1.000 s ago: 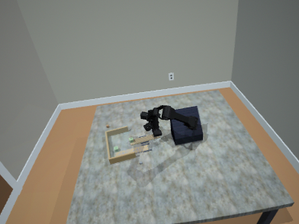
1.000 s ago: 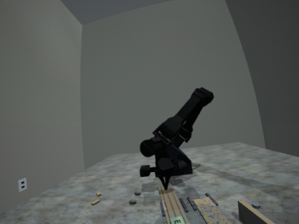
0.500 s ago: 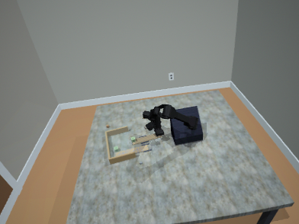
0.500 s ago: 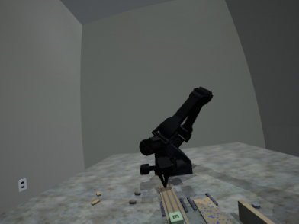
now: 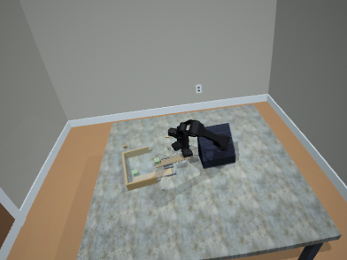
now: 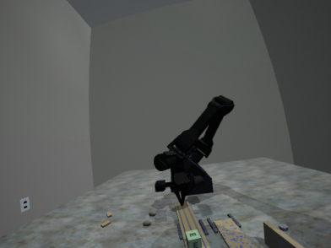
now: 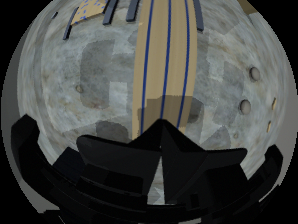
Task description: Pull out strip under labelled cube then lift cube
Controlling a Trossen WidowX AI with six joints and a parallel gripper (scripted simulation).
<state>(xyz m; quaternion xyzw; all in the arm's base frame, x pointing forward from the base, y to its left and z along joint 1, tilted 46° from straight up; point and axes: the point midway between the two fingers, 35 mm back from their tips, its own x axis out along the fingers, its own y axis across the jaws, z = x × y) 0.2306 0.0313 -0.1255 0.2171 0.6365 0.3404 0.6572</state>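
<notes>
My gripper tip is 9 cm short of the striped strip and 2 cm to the right of it.
</notes>
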